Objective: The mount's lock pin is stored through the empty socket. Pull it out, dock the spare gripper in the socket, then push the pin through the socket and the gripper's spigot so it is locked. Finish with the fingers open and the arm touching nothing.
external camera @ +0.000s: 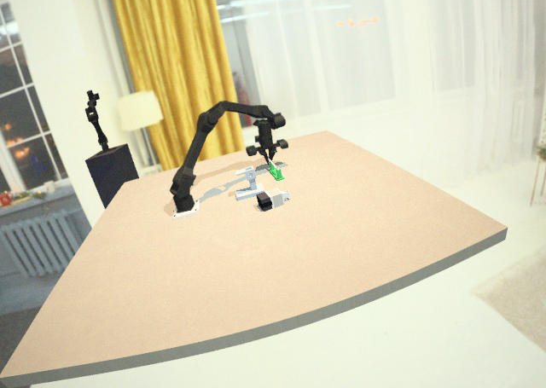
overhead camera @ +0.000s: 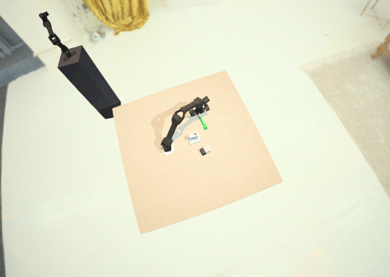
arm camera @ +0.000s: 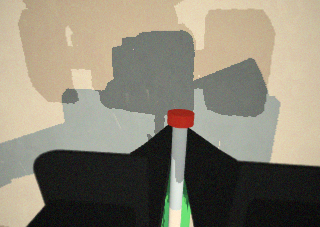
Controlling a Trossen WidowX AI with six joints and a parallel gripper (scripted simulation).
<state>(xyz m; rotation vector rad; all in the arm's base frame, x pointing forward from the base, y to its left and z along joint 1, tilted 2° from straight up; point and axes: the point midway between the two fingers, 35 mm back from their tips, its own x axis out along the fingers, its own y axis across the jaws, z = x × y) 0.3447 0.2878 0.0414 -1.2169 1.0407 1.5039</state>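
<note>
Right now my gripper tip is 2 cm short of the green cradle and 10 cm to the left of it. Round my gripper tip: spare gripper 1 cm ahead, 37 cm to the right; then grey mount 8 cm behind, 24 cm to the right, 3 cm above.
</note>
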